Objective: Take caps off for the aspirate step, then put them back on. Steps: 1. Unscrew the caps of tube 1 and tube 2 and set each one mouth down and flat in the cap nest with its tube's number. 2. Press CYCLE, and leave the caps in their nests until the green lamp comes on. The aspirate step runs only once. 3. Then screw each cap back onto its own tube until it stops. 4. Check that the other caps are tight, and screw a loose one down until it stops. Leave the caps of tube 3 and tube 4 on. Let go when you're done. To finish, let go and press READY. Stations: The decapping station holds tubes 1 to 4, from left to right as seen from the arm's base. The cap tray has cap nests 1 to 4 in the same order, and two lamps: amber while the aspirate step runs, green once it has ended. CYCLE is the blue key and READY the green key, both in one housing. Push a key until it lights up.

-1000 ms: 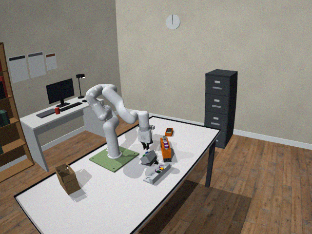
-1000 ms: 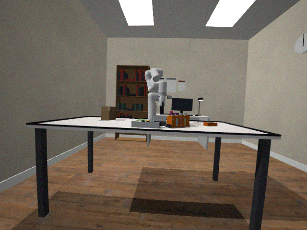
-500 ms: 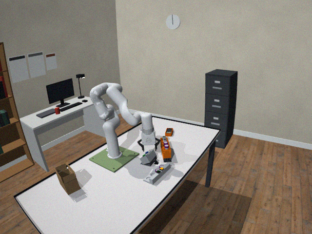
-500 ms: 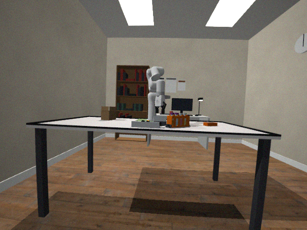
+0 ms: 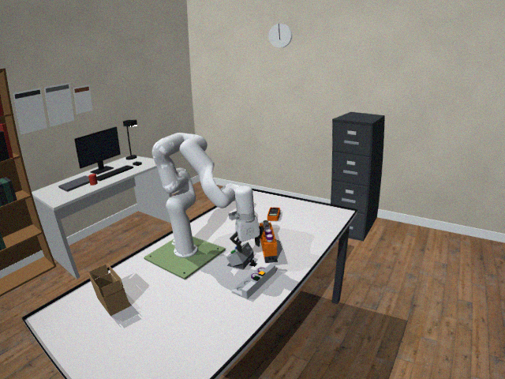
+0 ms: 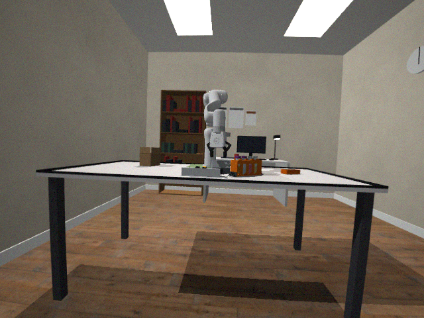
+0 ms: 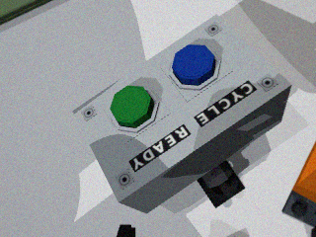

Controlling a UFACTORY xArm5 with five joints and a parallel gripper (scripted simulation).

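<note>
Right now the purple cap marked 1 is 7 cm ahead of my hand, 2 cm to the right of it and 10 cm below it. Also, from my hand: grey key housing (7 cm behind, 1 cm to the left, 6 cm below); green ready key (9 cm behind, 1 cm to the right, 5 cm below); blue cycle key (9 cm behind, 4 cm to the left, 5 cm below).
</note>
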